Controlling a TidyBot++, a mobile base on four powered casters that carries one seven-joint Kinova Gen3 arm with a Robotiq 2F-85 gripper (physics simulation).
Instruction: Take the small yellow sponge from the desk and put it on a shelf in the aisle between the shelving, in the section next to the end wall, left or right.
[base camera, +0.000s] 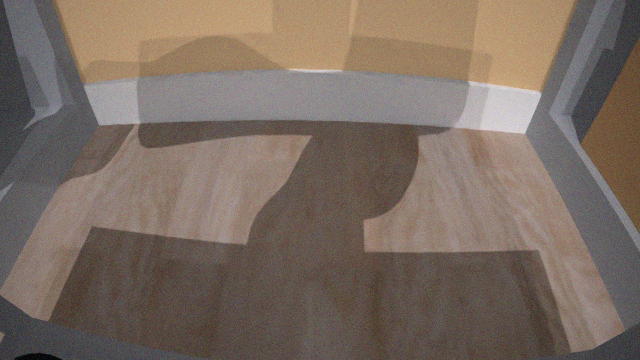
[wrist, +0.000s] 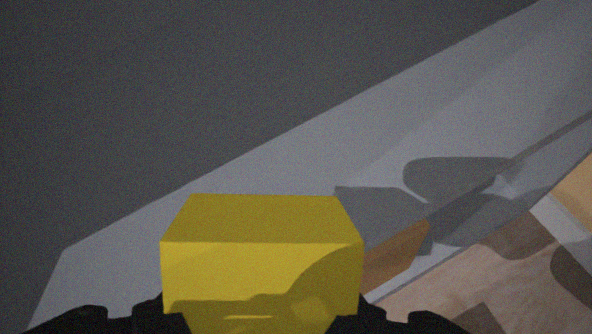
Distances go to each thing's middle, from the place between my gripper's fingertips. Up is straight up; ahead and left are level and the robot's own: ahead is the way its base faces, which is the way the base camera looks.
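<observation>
There is the yellow sponge (wrist: 225, 256), and I see that my gripper is 2 cm below it and 1 cm to the left of it.
</observation>
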